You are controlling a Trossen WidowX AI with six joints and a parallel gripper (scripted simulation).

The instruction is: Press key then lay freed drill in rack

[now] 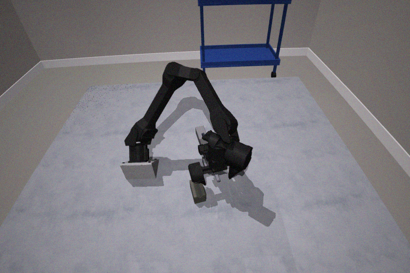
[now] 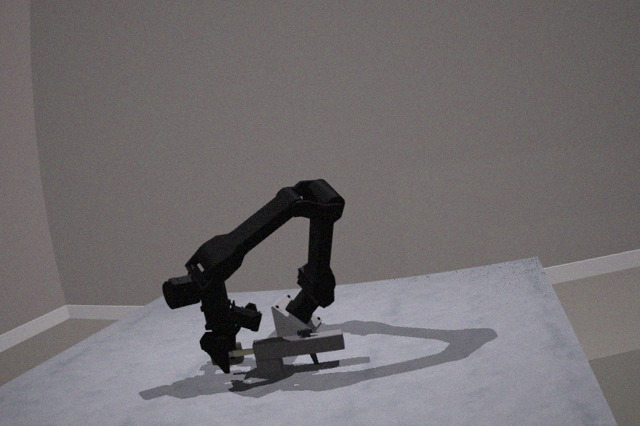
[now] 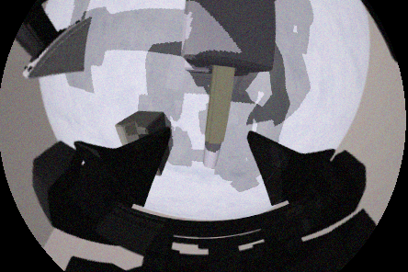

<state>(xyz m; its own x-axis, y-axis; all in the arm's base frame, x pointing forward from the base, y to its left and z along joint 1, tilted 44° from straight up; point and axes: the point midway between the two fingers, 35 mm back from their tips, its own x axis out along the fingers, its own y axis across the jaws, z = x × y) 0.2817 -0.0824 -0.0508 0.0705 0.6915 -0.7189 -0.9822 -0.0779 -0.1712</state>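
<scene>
My gripper tip is 1 cm past the drill, 5 cm to the right of it and 3 cm below it. Round my gripper tip: blue key: 3 cm behind, 17 cm to the left, 4 cm above; grey housing block: 3 cm behind, 14 cm to the left, 3 cm above; rack: 7 cm behind, 3 cm to the right.
</scene>
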